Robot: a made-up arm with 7 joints.
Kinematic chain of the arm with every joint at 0, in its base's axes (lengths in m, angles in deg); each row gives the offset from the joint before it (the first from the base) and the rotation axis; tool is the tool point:
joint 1: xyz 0 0 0.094 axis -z
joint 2: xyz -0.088 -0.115 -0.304 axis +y
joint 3: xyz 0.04 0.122 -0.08 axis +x
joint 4: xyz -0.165 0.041 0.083 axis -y
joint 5: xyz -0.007 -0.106 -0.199 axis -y
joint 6: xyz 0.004 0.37 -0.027 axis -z
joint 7: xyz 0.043 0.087 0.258 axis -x
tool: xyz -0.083 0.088 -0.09
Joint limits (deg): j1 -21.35..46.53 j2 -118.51..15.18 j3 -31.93..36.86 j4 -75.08..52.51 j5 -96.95..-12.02 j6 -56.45..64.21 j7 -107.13..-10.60
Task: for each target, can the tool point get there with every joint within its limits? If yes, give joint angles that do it. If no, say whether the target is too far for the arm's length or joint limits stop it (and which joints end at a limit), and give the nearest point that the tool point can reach.
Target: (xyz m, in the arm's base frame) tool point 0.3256 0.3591 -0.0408
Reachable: yes | joints 28.74 -98.56 0.74 12.96 -75.17 51.47 -22.41
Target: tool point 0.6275 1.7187 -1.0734
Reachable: no: too far | nearest point 0.1158 0.6416 -0.5636 | short by 1.297 m
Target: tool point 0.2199 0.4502 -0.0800
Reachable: yes | joints 35.42 -40.26 8.92 9.31 -56.13 2.95 -69.82
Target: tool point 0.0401 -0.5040 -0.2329
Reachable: no: joint limits stop it (at a limit: joint 1, joint 3, joint 5, joint 6, joint 7) | nearest point 0.4096 -0.2018 -0.2346 | short by 0.477 m
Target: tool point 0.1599 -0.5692 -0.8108
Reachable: no: joint limits stop it (at a limit: joint 1, joint 3, joint 5, joint 6, joint 7) | nearest point 0.3664 -0.1765 -0.6703 | short by 0.465 m
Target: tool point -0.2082 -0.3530 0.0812
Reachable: no: joint limits stop it (at a limit: joint 1, joint 3, joint 4, joint 6, joint 7) | nearest point -0.3458 -0.0343 0.0963 | short by 0.348 m
